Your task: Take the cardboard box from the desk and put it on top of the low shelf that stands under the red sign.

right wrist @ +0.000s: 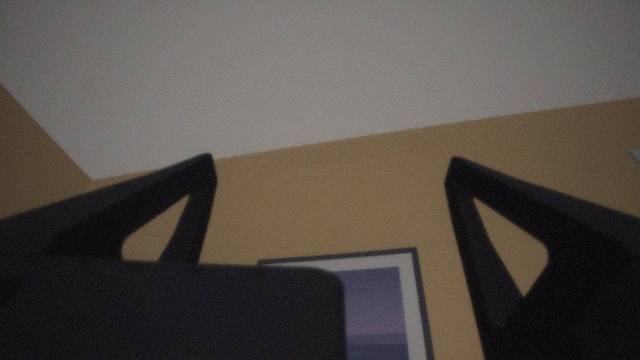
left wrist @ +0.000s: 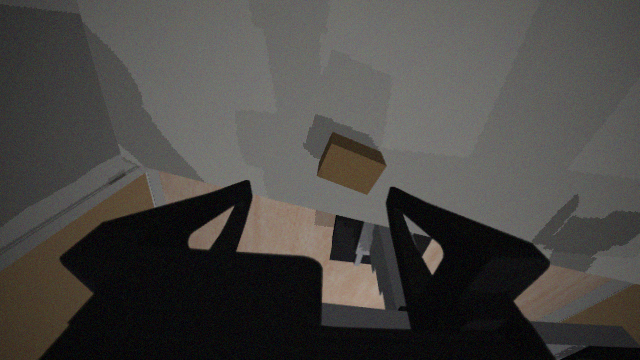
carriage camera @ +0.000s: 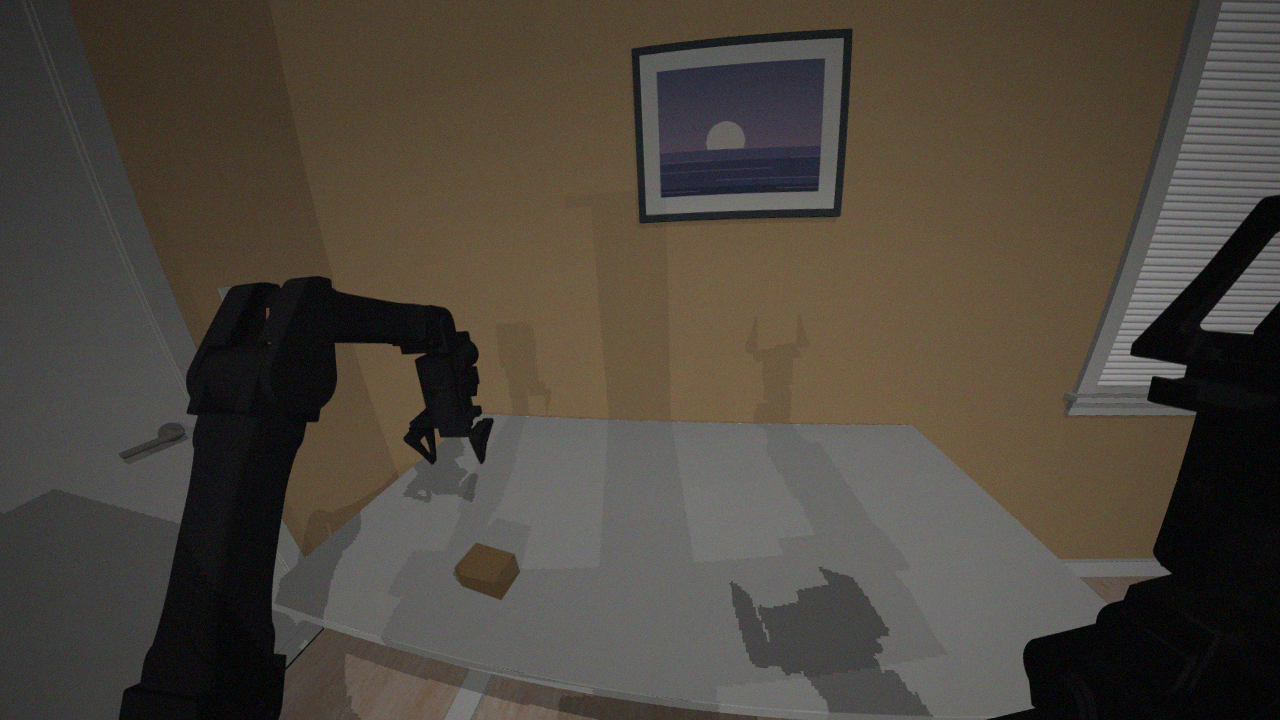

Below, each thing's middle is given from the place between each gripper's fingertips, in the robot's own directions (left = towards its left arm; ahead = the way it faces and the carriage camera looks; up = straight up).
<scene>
The brown cardboard box (carriage camera: 490, 571) lies 8 cm behind my left hand, 4 cm to the right of it and 19 cm below it. Also, from my left hand: framed sunset picture (carriage camera: 755, 126) 47 cm ahead, 63 cm to the right, 64 cm above.
My right gripper is now 31 cm short of the brown cardboard box, 62 cm to the right of it and 57 cm above it. From my right hand the other things lie so: framed sunset picture 86 cm ahead, 3 cm to the left, 26 cm above.
</scene>
